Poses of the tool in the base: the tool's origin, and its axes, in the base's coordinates. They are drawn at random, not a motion.
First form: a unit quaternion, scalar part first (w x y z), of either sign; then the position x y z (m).
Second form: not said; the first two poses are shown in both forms.
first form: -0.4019, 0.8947, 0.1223, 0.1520, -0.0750, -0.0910, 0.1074
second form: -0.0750, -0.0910, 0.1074, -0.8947, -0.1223, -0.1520, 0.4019
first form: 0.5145, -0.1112, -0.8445, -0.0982, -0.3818, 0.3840, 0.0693
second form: -0.3818, 0.3840, 0.0693, -0.1112, -0.8445, -0.0982, 0.5145
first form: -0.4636, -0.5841, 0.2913, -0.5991, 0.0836, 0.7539, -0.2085
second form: 0.0836, 0.7539, -0.2085, 0.5841, -0.2913, 0.5991, 0.4636
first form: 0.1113, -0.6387, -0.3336, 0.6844, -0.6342, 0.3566, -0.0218
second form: -0.6342, 0.3566, -0.0218, -0.6387, -0.3336, 0.6844, 0.1113
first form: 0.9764, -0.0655, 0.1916, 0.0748, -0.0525, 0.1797, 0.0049
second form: -0.0525, 0.1797, 0.0049, -0.0655, 0.1916, 0.0748, 0.9764
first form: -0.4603, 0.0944, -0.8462, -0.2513, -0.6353, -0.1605, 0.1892
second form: -0.6353, -0.1605, 0.1892, -0.0944, 0.8462, 0.2513, 0.4603
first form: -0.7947, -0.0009, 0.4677, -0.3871, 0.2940, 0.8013, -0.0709
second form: 0.2940, 0.8013, -0.0709, 0.0009, -0.4677, 0.3871, 0.7947
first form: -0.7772, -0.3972, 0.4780, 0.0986, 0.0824, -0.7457, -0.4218
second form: 0.0824, -0.7457, -0.4218, 0.3972, -0.4780, -0.0986, 0.7772
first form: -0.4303, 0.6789, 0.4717, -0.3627, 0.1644, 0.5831, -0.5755
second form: 0.1644, 0.5831, -0.5755, -0.6789, -0.4717, 0.3627, 0.4303
